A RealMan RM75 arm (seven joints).
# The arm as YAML. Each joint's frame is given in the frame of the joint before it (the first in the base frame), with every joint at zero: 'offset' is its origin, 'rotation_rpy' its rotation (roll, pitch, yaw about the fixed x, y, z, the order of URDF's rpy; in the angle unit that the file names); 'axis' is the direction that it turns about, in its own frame. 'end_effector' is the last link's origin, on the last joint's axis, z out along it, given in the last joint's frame.
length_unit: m
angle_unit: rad
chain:
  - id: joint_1
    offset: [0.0, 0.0, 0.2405]
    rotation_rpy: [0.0, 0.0, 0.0]
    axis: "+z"
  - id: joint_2
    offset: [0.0, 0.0, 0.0]
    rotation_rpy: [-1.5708, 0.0, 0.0]
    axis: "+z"
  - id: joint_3
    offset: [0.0, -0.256, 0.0]
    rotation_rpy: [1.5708, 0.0, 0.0]
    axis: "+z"
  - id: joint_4
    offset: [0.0, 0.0, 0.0]
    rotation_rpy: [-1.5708, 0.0, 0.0]
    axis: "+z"
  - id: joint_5
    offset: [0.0, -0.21, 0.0]
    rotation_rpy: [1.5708, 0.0, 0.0]
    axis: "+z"
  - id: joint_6
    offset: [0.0, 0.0, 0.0]
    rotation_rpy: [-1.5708, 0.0, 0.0]
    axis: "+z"
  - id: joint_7
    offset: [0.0, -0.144, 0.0]
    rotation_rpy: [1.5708, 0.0, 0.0]
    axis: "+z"
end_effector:
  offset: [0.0, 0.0, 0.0]
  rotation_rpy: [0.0, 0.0, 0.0]
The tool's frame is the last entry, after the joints.
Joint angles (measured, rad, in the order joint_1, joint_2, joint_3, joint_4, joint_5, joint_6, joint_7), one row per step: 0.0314, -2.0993, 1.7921, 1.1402, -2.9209, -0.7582, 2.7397; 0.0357, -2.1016, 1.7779, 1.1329, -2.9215, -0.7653, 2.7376; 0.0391, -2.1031, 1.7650, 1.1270, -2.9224, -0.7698, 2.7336; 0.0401, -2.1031, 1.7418, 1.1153, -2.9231, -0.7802, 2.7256; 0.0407, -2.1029, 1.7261, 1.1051, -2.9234, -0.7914, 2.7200; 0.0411, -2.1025, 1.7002, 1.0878, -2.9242, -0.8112, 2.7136; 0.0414, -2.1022, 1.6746, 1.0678, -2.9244, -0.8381, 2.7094; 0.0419, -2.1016, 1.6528, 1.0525, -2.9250, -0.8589, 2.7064; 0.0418, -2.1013, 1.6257, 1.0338, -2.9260, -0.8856, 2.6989; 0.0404, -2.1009, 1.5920, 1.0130, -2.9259, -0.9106, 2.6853; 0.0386, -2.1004, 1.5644, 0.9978, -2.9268, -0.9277, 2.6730
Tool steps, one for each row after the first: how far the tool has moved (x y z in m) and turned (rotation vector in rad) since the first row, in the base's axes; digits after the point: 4 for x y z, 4 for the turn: -0.0043, -0.0004, 0.0027, 0.0102, -0.0049, 0.0117; -0.0082, -0.0007, 0.0053, 0.0185, -0.0106, 0.0234; -0.0144, -0.0003, 0.0104, 0.0330, -0.0185, 0.0379; -0.0186, -0.0005, 0.0137, 0.0429, -0.0245, 0.0456; -0.0254, -0.0010, 0.0193, 0.0607, -0.0323, 0.0565; -0.0319, -0.0022, 0.0247, 0.0800, -0.0390, 0.0623; -0.0373, -0.0033, 0.0296, 0.0970, -0.0439, 0.0680; -0.0434, -0.0048, 0.0356, 0.1174, -0.0543, 0.0735; -0.0509, -0.0061, 0.0428, 0.1394, -0.0686, 0.0841; -0.0567, -0.0070, 0.0489, 0.1574, -0.0816, 0.0938
